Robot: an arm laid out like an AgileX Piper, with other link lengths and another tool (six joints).
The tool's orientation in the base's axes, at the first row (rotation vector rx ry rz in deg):
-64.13, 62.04, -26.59
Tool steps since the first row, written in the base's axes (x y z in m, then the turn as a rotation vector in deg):
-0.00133, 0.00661, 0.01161, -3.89, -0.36, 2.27
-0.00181, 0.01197, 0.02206, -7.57, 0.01, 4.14
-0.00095, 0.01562, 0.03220, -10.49, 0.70, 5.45
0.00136, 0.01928, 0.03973, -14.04, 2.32, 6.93
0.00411, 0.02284, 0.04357, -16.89, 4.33, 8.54
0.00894, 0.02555, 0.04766, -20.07, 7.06, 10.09
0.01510, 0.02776, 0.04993, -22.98, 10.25, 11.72
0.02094, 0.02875, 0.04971, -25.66, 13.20, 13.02
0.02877, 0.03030, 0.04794, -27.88, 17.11, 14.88
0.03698, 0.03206, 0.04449, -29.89, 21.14, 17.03
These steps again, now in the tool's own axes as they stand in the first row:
-0.01099, -0.00731, 0.00243, -2.50, -1.39, -3.50
-0.02012, -0.01428, 0.00495, -5.28, -2.17, -6.47
-0.02718, -0.02195, 0.00780, -7.71, -2.47, -8.64
-0.03242, -0.02759, 0.01184, -11.22, -2.41, -10.90
-0.03569, -0.03007, 0.01610, -14.77, -2.44, -12.36
-0.03749, -0.03354, 0.02177, -19.00, -2.05, -13.76
-0.03748, -0.03587, 0.02829, -23.50, -1.60, -14.69
-0.03554, -0.03642, 0.03386, -27.56, -1.01, -15.55
-0.03243, -0.03576, 0.04139, -32.41, -0.60, -15.52
-0.02854, -0.03360, 0.04931, -37.39, -0.44, -15.25

